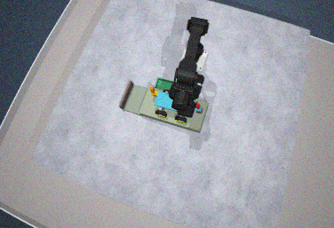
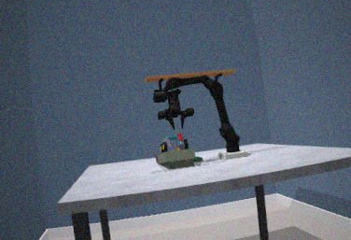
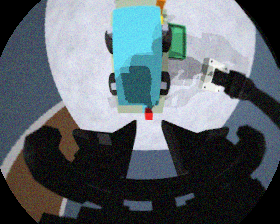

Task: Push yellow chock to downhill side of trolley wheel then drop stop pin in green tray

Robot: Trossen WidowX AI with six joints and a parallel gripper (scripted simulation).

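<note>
Right now the red-headed stop pin is 60 mm below my gripper tip and 20 mm to the left of it. From my gripper tip the other things lie so: brown ramp lip: 360 mm to the right, 160 mm below, 30 mm ahead; then trolley: 90 mm to the right, 80 mm below, 20 mm ahead; then yellow chock: 200 mm to the right, 110 mm below, 20 mm behind.
</note>
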